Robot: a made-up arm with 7 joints.
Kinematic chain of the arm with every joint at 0, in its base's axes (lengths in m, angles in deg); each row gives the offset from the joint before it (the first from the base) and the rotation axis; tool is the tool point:
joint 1: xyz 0 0 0.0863 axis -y
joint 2: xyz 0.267 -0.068 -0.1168 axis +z
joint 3: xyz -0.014 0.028 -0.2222 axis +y
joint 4: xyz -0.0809 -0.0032 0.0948 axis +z
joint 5: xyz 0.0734 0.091 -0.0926 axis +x
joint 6: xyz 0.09 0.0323 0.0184 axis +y
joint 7: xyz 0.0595 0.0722 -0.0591 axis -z
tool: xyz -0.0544 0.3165 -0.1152
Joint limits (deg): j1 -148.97..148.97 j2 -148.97..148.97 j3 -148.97..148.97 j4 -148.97..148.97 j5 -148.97..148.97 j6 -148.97..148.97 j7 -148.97..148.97
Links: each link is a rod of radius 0.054 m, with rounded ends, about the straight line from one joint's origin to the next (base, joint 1, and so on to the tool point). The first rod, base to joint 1, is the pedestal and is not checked.
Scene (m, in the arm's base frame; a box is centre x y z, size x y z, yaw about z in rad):
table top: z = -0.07
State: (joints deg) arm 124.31 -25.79 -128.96 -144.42 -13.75 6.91 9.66
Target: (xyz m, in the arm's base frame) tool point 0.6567 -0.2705 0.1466
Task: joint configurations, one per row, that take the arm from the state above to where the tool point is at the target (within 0.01 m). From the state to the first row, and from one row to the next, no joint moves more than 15 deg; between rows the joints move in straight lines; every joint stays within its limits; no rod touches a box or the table.
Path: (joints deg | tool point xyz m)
1: 123.12 -38.63 -124.70 -145.94 0.58 -4.06 18.79 | 0.2316 -0.5804 0.2489
2: 121.92 -51.47 -120.45 -147.45 14.91 -15.02 27.92 | 0.4650 -0.4752 0.1624
3: 120.73 -64.31 -116.19 -148.97 29.24 -25.99 37.05 | 0.6567 -0.2705 0.1466

